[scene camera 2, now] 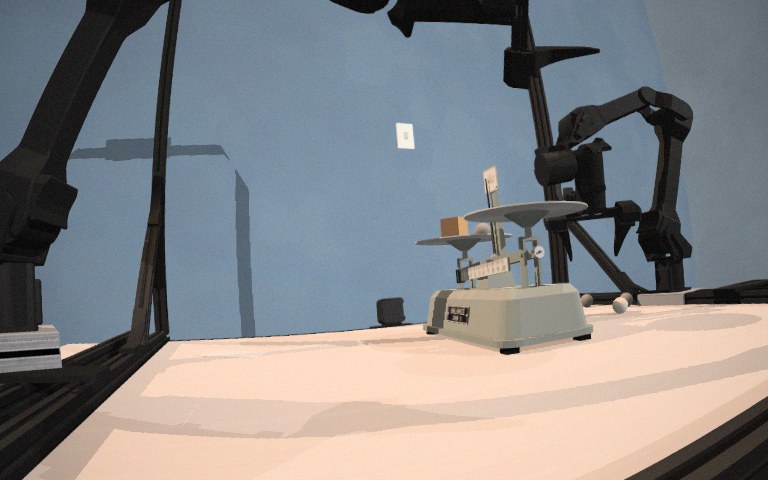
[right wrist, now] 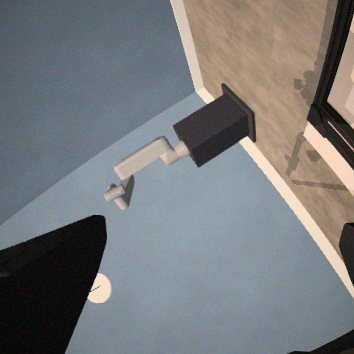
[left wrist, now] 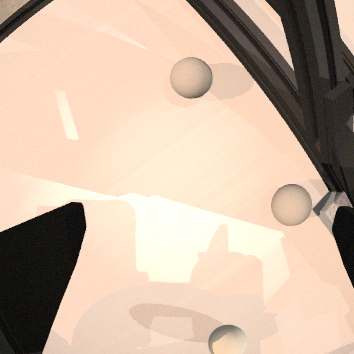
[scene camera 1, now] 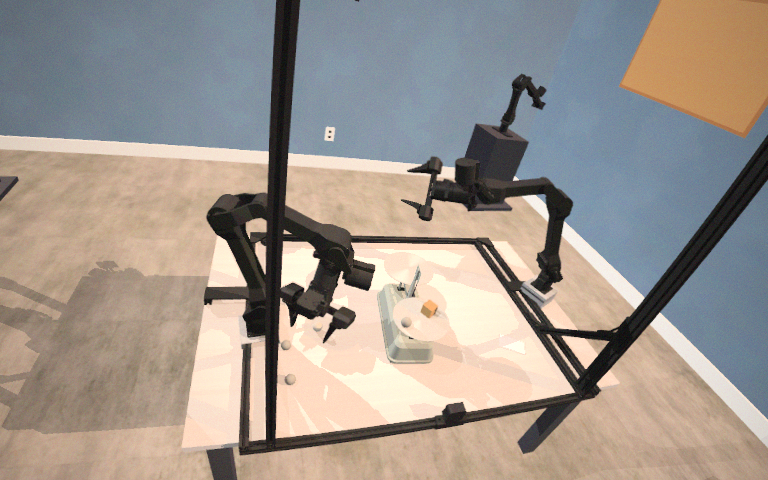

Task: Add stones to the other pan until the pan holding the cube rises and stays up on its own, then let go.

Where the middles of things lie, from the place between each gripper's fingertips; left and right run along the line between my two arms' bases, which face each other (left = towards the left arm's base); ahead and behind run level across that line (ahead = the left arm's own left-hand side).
Right now my left hand is 60 mm short of the balance scale (scene camera 2: 496, 313), 310 mm to the left of it and 20 mm below it.
Now: right hand 26 cm past the balance scale, 2 cm to the right of it and 23 cm above it.
